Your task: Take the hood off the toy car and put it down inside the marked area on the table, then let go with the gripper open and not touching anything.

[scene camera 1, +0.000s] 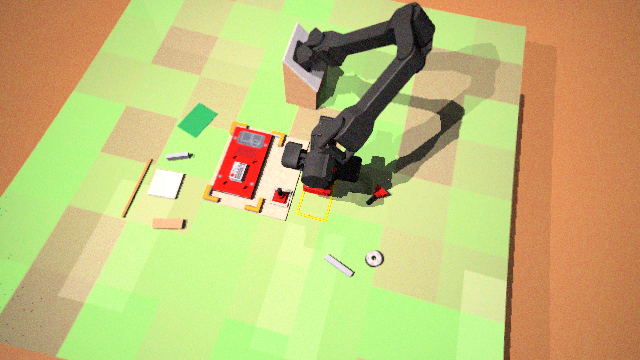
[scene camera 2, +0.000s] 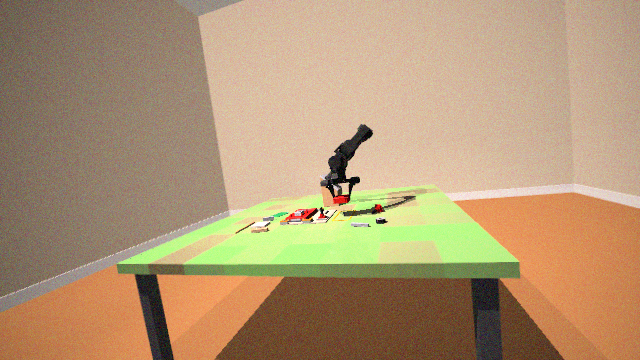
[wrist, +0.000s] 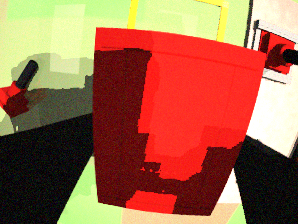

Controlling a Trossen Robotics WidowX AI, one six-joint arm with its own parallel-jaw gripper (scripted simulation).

Note:
My gripper (scene camera 1: 320,176) holds a hood (wrist: 170,112). I also see a white tile (scene camera 1: 166,184) and a green card (scene camera 1: 197,120).
My gripper is seen too in the wrist view (wrist: 168,131). The wrist view does not show the white tile: it is out of frame. The wrist view misses the green card: it is out of frame.

